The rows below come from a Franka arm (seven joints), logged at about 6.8 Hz.
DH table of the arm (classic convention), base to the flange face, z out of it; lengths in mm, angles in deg. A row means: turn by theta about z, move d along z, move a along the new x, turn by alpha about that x. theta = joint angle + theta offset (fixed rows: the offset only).
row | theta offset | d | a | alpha
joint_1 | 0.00 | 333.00 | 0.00 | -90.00
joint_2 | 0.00 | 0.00 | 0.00 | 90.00
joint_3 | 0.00 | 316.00 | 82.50 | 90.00
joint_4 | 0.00 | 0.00 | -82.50 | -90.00
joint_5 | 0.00 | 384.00 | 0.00 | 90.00
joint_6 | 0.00 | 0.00 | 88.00 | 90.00
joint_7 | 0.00 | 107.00 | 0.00 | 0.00
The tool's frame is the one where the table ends.
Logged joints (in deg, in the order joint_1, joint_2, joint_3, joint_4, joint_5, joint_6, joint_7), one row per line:
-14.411 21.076 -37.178 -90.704 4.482 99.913 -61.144
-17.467 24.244 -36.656 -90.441 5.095 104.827 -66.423
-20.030 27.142 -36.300 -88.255 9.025 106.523 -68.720
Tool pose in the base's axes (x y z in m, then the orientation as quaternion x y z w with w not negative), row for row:
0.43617 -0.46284 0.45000 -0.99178 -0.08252 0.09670 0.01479
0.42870 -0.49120 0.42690 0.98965 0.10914 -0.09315 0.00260
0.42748 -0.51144 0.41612 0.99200 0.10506 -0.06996 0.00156
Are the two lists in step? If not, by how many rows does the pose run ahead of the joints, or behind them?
They are in step.
